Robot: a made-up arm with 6 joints. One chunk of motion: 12 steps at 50 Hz.
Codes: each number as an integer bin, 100 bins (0 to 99) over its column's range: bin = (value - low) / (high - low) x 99, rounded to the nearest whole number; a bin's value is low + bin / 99 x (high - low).
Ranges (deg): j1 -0.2..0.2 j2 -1.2..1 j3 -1.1..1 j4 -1..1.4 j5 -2.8..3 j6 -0.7..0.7
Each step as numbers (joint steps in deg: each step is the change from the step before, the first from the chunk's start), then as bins.
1 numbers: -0.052 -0.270 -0.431 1.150 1.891 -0.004
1 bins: 37 42 32 89 80 49
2 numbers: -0.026 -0.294 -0.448 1.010 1.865 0.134
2 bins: 43 41 31 83 80 59
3 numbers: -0.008 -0.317 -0.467 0.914 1.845 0.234
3 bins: 48 40 30 79 79 66
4 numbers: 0.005 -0.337 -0.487 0.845 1.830 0.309
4 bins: 51 39 29 76 79 71
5 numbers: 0.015 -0.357 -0.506 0.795 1.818 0.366
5 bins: 53 38 28 74 79 75
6 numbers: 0.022 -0.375 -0.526 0.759 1.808 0.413
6 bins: 55 37 27 73 79 79
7 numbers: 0.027 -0.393 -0.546 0.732 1.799 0.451
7 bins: 56 36 26 71 79 81
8 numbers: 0.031 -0.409 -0.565 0.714 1.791 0.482
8 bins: 57 36 25 71 78 84
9 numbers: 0.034 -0.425 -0.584 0.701 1.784 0.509
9 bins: 58 35 24 70 78 85
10 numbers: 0.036 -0.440 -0.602 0.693 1.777 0.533
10 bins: 58 34 23 70 78 87
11 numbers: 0.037 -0.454 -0.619 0.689 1.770 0.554
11 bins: 59 34 23 70 78 89
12 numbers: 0.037 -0.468 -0.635 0.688 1.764 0.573
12 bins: 59 33 22 70 78 90
